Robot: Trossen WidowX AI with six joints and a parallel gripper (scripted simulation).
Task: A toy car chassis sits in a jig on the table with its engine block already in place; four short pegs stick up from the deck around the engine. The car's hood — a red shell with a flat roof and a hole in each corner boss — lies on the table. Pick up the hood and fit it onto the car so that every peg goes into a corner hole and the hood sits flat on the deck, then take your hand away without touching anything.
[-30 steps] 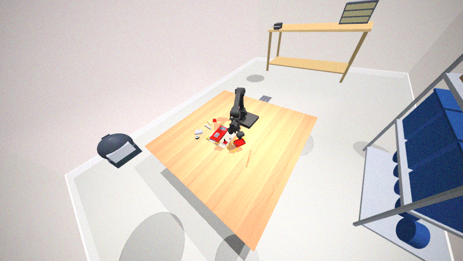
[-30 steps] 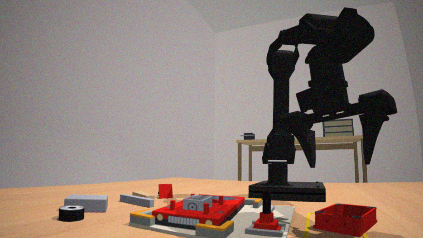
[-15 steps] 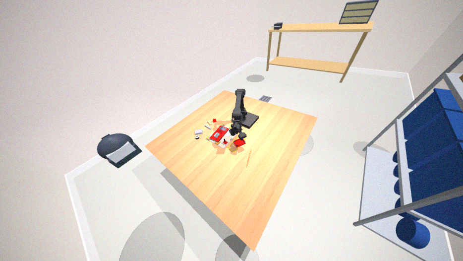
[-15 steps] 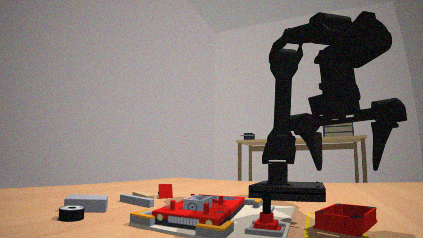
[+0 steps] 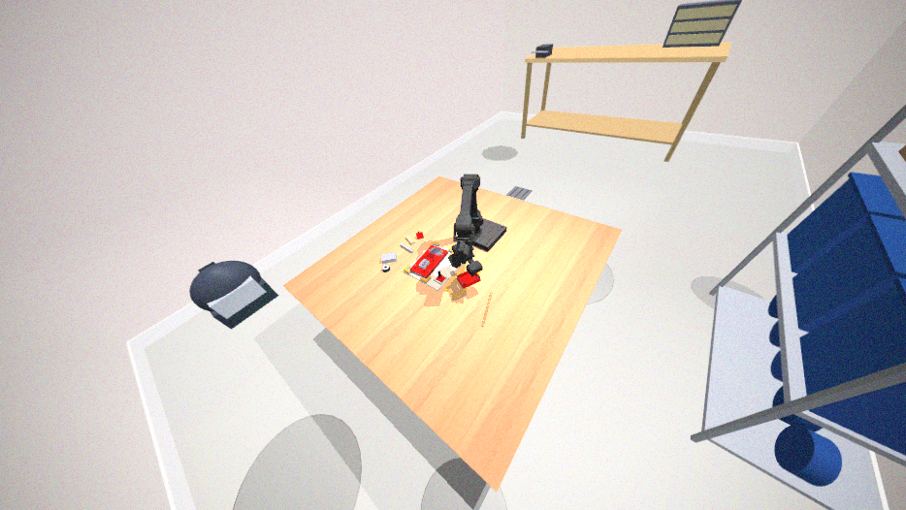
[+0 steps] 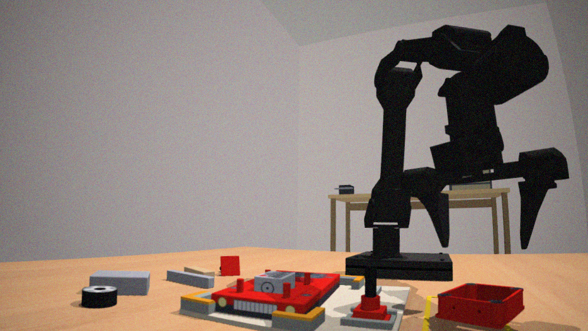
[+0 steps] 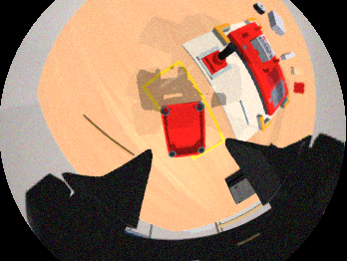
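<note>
Right now my gripper tip is 70 mm above the red hood. Also, from my gripper tip: grey engine block 240 mm to the right, 50 mm below, 20 mm ahead; then black wheel 430 mm to the right, 100 mm ahead, 70 mm below.
</note>
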